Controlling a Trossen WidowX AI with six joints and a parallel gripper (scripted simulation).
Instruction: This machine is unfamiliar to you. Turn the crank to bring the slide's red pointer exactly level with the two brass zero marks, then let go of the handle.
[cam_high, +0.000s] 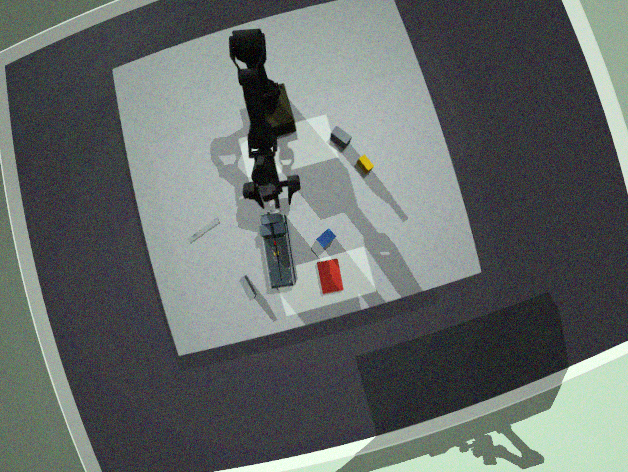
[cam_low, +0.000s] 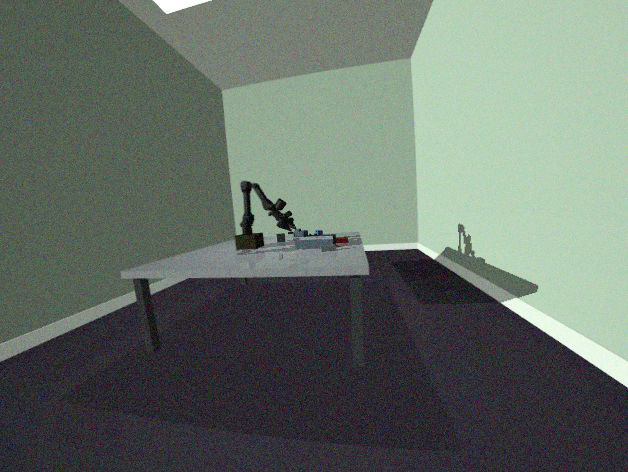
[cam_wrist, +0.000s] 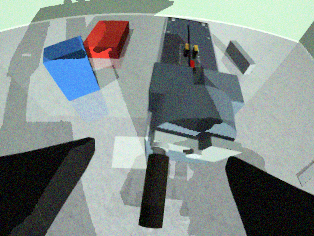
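The crank handle is 20 mm below my gripper tip, 20 mm behind it and 10 mm to the left of it. From my gripper tip the other things lie so: red pointer (110 mm ahead, 60 mm to the right, 30 mm below); flat red block (310 mm ahead, 100 mm below, 80 mm to the left); blue block (170 mm ahead, 120 mm to the left, 70 mm below).
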